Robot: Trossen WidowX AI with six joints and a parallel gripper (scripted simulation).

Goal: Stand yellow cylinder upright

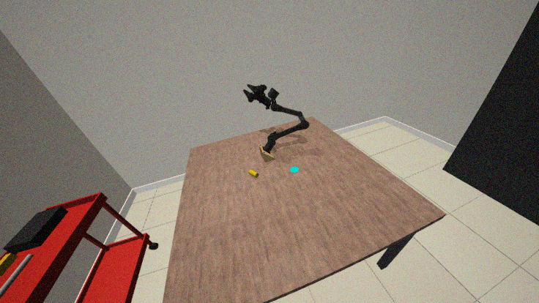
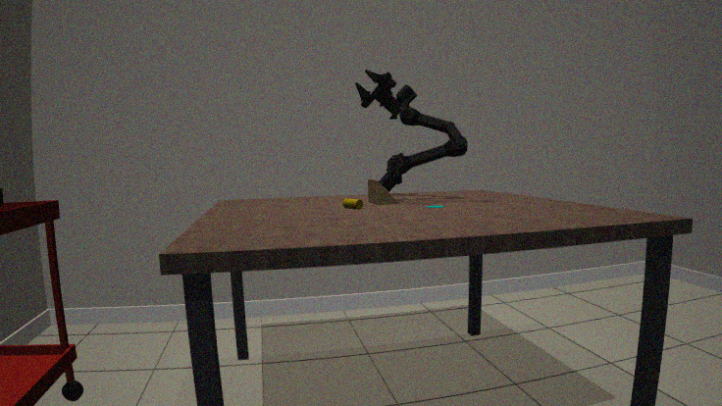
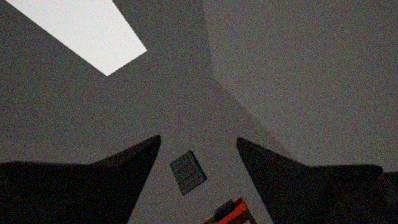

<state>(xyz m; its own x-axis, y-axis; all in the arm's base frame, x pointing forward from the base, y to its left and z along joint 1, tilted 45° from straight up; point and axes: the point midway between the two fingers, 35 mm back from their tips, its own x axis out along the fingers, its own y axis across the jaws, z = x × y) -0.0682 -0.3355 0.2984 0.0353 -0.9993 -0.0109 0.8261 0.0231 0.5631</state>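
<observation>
Right now my gripper tip is 490 mm above the yellow cylinder, 330 mm short of it and 70 mm to the left of it. Round my gripper tip: cyan circle: 510 mm below, 360 mm ahead, 210 mm to the left.
</observation>
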